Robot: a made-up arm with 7 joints. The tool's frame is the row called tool. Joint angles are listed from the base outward.
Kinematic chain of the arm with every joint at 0, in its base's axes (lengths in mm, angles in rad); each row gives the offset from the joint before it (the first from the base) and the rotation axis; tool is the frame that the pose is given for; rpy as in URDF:
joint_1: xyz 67 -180 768 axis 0.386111 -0.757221 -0.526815
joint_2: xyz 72 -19 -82 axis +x
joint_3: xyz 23 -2 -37 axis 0.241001 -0.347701 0.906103
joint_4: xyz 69 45 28 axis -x
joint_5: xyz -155 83 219 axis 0.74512 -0.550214 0.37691
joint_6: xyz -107 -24 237 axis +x
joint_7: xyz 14 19 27 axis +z
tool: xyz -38 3 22 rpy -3.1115 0.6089 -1.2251
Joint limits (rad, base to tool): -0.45..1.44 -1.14..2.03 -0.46..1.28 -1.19..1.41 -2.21..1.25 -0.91..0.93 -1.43..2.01
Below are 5 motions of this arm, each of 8 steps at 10 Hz.
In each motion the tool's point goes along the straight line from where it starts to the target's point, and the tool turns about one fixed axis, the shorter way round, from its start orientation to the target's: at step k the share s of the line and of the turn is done. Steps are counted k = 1, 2, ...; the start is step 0. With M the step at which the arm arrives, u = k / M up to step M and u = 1 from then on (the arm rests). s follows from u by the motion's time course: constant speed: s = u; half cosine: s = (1 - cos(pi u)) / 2; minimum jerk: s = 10 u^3 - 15 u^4 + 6 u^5.
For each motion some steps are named. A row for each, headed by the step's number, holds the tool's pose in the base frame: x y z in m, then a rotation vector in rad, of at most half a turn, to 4 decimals.
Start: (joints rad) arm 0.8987 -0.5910 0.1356 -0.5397 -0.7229 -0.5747 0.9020
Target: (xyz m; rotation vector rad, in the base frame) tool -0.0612 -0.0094 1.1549 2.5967 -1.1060 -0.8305
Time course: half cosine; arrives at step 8
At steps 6, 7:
6: -0.0669 -0.0110 1.1540 2.5583 -1.1844 -0.8075
7: -0.0627 -0.0098 1.1547 2.5869 -1.1265 -0.8246

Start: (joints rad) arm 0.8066 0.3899 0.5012 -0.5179 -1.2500 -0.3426 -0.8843
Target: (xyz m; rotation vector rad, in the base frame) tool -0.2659 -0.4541 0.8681 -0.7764 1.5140 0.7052
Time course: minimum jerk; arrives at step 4
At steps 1, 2, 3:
1: -0.2108 -0.3389 0.9829 -1.0731 2.1548 0.1592
2: -0.2352 -0.3899 0.9321 -0.9479 1.8819 0.4224
3: -0.2595 -0.4408 0.8814 -0.8130 1.5920 0.6509

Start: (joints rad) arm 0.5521 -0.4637 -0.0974 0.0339 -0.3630 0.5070 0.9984
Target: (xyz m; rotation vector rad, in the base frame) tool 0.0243 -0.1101 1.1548 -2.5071 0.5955 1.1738
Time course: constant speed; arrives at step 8
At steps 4, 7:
4: 0.0241 0.0175 1.1323 -2.5560 0.8698 0.8220
7: 0.0242 -0.0782 1.1492 -2.5247 0.6657 1.0878

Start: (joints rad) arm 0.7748 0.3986 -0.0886 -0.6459 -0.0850 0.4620 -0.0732
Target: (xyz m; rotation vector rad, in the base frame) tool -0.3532 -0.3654 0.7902 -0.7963 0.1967 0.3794
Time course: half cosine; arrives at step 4
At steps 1, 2, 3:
1: -0.2913 -0.4733 0.7971 -0.8030 0.2555 0.6430
2: -0.3170 -0.4286 0.7943 -0.8013 0.2313 0.5337
3: -0.3426 -0.3839 0.7914 -0.7981 0.2069 0.4246

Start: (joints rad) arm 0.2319 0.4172 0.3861 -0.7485 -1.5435 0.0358 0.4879
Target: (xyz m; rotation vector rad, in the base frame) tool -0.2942 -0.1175 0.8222 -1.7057 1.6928 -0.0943
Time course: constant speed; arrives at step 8
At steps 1, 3, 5, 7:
1: 0.0235 -0.3595 1.0751 -2.4687 1.0795 1.3354
3: -0.0673 -0.2904 1.0028 -2.3139 1.3332 0.9065
5: -0.1580 -0.2212 0.9306 -2.1032 1.5220 0.4908
7: -0.2488 -0.1521 0.8583 -1.8476 1.6502 0.0948

